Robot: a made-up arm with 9 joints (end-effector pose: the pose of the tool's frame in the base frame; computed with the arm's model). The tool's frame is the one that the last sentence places.
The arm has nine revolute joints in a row. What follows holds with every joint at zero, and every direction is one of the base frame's. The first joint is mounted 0.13 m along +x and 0.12 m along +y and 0.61 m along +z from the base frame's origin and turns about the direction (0.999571, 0.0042, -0.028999). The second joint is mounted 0.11 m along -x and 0.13 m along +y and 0.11 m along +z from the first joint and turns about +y. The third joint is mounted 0.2 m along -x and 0.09 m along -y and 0.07 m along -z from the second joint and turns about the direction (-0.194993, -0.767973, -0.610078). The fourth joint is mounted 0.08 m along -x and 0.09 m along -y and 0.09 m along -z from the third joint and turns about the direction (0.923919, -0.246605, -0.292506). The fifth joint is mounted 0.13 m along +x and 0.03 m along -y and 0.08 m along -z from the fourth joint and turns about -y. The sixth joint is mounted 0.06 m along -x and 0.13 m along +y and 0.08 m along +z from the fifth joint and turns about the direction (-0.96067, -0.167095, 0.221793). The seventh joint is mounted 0.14 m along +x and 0.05 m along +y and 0.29 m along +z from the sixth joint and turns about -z. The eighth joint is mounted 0.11 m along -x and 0.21 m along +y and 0.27 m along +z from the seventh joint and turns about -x. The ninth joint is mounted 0.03 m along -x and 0.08 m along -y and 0.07 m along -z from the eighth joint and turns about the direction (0.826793, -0.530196, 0.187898). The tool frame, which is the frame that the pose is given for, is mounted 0.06 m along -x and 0.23 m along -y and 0.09 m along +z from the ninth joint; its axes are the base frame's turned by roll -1.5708, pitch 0 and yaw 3.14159 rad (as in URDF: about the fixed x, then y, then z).
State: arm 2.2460 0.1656 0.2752 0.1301 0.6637 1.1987 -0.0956 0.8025 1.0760
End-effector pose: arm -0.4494 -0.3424 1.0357 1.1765 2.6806 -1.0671
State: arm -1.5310 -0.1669 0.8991 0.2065 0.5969 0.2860 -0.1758 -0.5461 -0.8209
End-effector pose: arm -0.5665 0.0556 0.2147 0.8934 -0.4274 -1.9406
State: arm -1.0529 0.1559 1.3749 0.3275 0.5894 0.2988 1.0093 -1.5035 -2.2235
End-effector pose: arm -0.4891 0.5815 0.2748 1.7658 1.0286 -1.9026
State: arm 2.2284 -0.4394 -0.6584 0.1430 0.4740 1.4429 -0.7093 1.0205 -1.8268
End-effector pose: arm -0.5882 0.0600 1.2848 -0.4251 -0.0456 1.8708
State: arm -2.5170 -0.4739 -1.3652 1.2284 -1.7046 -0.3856 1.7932 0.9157 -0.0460
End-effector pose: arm 0.4216 -0.7991 0.8375 -0.0752 1.2327 -0.5143
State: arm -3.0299 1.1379 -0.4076 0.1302 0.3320 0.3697 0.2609 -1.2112 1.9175
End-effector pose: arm 0.0367 -0.4282 0.2220 0.2805 0.7638 -1.7089
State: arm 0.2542 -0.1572 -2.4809 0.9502 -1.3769 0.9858 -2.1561 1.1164 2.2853
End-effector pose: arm -0.1826 0.7366 0.7570 -0.4694 1.1186 -2.2387
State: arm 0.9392 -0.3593 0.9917 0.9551 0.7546 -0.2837 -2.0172 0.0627 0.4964
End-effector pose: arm -0.5822 0.2683 0.2621 1.2868 0.2324 -1.3641
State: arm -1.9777 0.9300 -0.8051 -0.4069 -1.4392 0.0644 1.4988 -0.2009 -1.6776
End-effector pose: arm -0.6223 -0.4921 0.2695 0.0843 1.9376 -1.4781
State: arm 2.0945 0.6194 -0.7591 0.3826 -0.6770 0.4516 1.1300 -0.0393 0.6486
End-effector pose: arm 0.1923 -0.1995 0.7258 1.5817 -2.5019 -0.6377
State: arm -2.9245 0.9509 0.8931 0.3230 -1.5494 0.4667 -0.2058 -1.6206 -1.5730
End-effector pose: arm 0.4550 0.1404 0.5012 -0.9722 0.1252 1.0428
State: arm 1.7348 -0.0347 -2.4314 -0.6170 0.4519 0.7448 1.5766 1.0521 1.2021
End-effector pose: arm -0.1258 -0.5604 0.3043 0.1498 2.0264 0.5223
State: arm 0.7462 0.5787 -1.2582 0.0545 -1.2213 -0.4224 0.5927 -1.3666 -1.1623
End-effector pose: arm -0.2026 0.6241 0.6334 2.0488 0.3335 0.3083
